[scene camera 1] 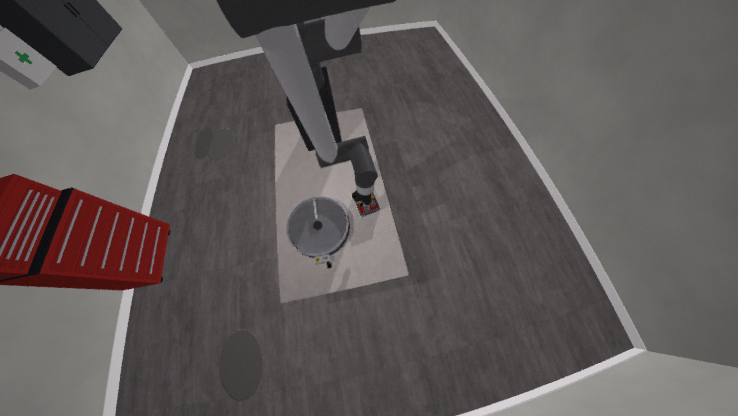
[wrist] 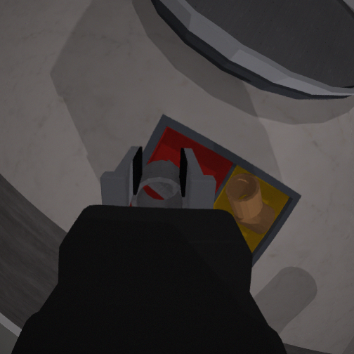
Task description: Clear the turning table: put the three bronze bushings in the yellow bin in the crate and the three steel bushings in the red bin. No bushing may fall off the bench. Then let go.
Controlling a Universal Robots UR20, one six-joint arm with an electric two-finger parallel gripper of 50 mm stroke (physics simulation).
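Places are measured from the arm's base along level axes (x ahead, y right, z down), in metres.
Where they show: gripper, between the fingertips: (scene camera 1: 363, 207).
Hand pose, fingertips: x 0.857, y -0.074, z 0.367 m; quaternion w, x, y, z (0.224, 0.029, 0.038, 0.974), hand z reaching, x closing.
Observation:
Things, the pixels of their top centre, and the offset from my fingertips. "*": a spot on its surface instead. Level surfaces: height alone.
- crate, centre of its top: (scene camera 1: 365, 200) dx -0.075, dy -0.043, dz +0.073 m
- turning table, centre of its top: (scene camera 1: 317, 225) dx -0.018, dy +0.330, dz +0.062 m
- dark hub, centre of its top: (scene camera 1: 317, 225) dx -0.018, dy +0.330, dz +0.062 m
- light bar, a spot on its surface: (scene camera 1: 315, 207) * dx -0.142, dy +0.307, dz +0.043 m
- small control panel, a spot on its surface: (scene camera 1: 322, 259) * dx +0.218, dy +0.363, dz +0.064 m
- pale bench, height of its surface: dz +0.123 m
My gripper (scene camera 1: 364, 200) (wrist: 160, 161) is shut on a steel bushing (wrist: 165, 171), its open end showing between the fingers, over the red bin (wrist: 195, 150) of the crate (scene camera 1: 370, 213) (wrist: 250, 169). The height above the bin floor is hard to judge. In the yellow bin (wrist: 275, 195) a bronze bushing (wrist: 246, 201) stands or leans with its open end up, and another bronze shape (wrist: 263, 220) lies against it. The fingers and gripper body hide part of both bins. The turning table (scene camera 1: 304, 240) (wrist: 300, 45) shows no bushing that I can make out.
The turning table has a dark hub (scene camera 1: 317, 225) and a light bar (scene camera 1: 315, 207) across its top. A small control panel (scene camera 1: 322, 259) sits at its rim. The crate stands beside it on the pale bench (scene camera 1: 299, 289). A red tool cabinet (scene camera 1: 93, 237) stands far left.

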